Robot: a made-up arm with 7 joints. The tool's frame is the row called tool.
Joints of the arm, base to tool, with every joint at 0 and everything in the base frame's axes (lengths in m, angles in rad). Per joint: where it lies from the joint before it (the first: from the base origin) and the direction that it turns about. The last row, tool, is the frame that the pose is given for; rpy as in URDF.
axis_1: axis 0 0.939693 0.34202 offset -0.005 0.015 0.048
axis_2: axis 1 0 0 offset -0.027 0.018 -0.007
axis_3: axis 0 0 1 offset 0.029 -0.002 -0.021
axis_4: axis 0 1 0 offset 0.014 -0.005 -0.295
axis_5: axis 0 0 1 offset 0.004 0.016 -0.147
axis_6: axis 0 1 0 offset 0.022 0.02 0.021
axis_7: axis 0 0 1 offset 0.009 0.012 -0.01
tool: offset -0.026 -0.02 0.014 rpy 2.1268 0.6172 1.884
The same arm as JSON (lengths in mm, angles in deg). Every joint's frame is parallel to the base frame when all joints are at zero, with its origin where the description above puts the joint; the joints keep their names.
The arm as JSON. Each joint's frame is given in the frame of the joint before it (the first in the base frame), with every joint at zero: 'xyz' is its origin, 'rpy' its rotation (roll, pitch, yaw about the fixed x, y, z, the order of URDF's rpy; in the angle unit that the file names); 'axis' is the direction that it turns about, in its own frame. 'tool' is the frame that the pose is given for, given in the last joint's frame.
{
  "units": {
    "length": "mm",
    "angle": "deg"
  },
  "joints": [
    {
      "name": "axis_1",
      "type": "revolute",
      "origin": {
        "xyz": [
          -5.0,
          15.0,
          48.0
        ],
        "rpy": [
          0.0,
          0.0,
          0.0
        ]
      },
      "axis": [
        0.0,
        0.9397,
        0.342
      ]
    },
    {
      "name": "axis_2",
      "type": "revolute",
      "origin": {
        "xyz": [
          -27.0,
          18.0,
          -7.0
        ],
        "rpy": [
          0.0,
          0.0,
          0.0
        ]
      },
      "axis": [
        1.0,
        0.0,
        0.0
      ]
    },
    {
      "name": "axis_3",
      "type": "revolute",
      "origin": {
        "xyz": [
          29.0,
          -2.0,
          -21.0
        ],
        "rpy": [
          0.0,
          0.0,
          0.0
        ]
      },
      "axis": [
        0.0,
        0.0,
        1.0
      ]
    },
    {
      "name": "axis_4",
      "type": "revolute",
      "origin": {
        "xyz": [
          14.0,
          -5.0,
          -295.0
        ],
        "rpy": [
          0.0,
          0.0,
          0.0
        ]
      },
      "axis": [
        0.0,
        1.0,
        0.0
      ]
    },
    {
      "name": "axis_5",
      "type": "revolute",
      "origin": {
        "xyz": [
          4.0,
          16.0,
          -147.0
        ],
        "rpy": [
          0.0,
          0.0,
          0.0
        ]
      },
      "axis": [
        0.0,
        0.0,
        1.0
      ]
    },
    {
      "name": "axis_6",
      "type": "revolute",
      "origin": {
        "xyz": [
          22.0,
          20.0,
          21.0
        ],
        "rpy": [
          0.0,
          0.0,
          0.0
        ]
      },
      "axis": [
        0.0,
        1.0,
        0.0
      ]
    },
    {
      "name": "axis_7",
      "type": "revolute",
      "origin": {
        "xyz": [
          9.0,
          12.0,
          -10.0
        ],
        "rpy": [
          0.0,
          0.0,
          0.0
        ]
      },
      "axis": [
        0.0,
        0.0,
        1.0
      ]
    }
  ],
  "tool": {
    "origin": {
      "xyz": [
        -26.0,
        -20.0,
        14.0
      ],
      "rpy": [
        121.86,
        35.36,
        107.95
      ]
    }
  }
}

